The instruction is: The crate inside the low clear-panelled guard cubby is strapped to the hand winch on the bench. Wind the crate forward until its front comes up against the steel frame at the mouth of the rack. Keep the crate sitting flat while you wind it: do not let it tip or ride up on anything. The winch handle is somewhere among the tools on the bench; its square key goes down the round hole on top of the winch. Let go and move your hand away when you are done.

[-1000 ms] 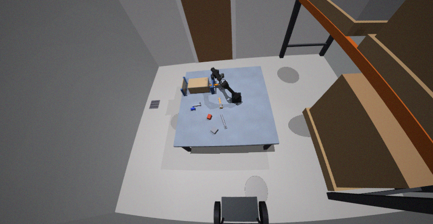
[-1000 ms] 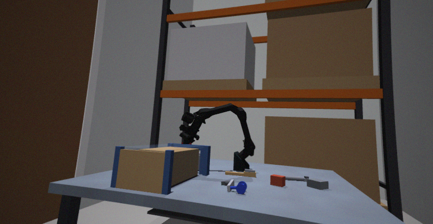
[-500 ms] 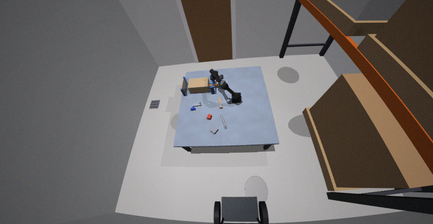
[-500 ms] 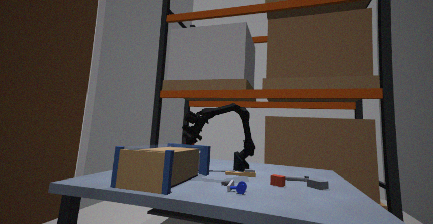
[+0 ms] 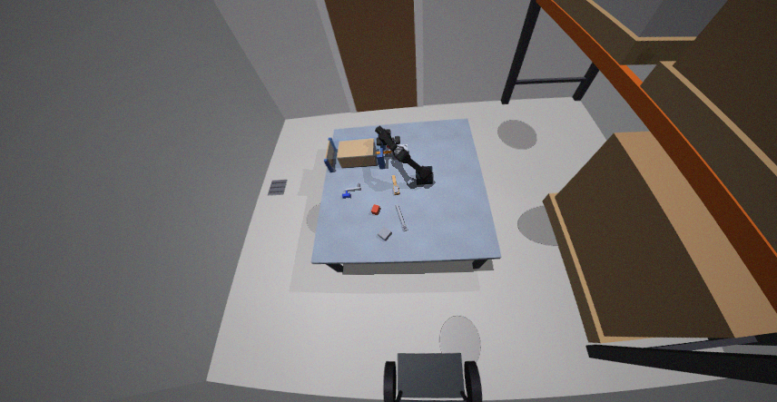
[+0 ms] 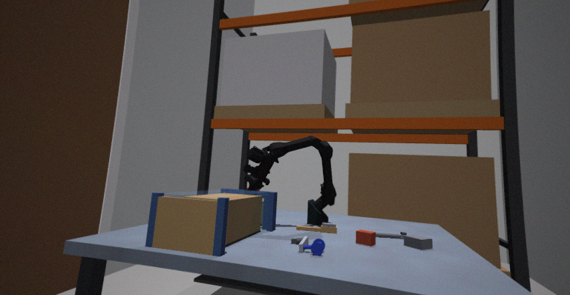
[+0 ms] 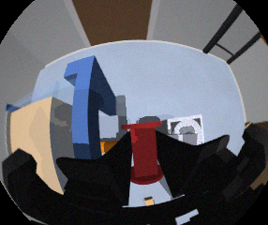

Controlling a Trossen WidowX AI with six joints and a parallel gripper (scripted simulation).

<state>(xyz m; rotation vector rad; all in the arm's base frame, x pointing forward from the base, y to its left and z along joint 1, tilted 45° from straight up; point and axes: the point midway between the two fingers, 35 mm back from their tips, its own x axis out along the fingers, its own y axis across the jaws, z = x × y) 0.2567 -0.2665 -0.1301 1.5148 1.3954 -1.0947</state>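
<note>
The winch handle lies 40 mm behind my gripper tip, 30 mm below it and 20 mm to the left of it. Round my gripper tip: blue frame 60 mm ahead, 30 mm below, 20 mm to the left; then red knob 20 mm to the left; then grey winch 110 mm behind, 100 mm below, 30 mm to the left.
</note>
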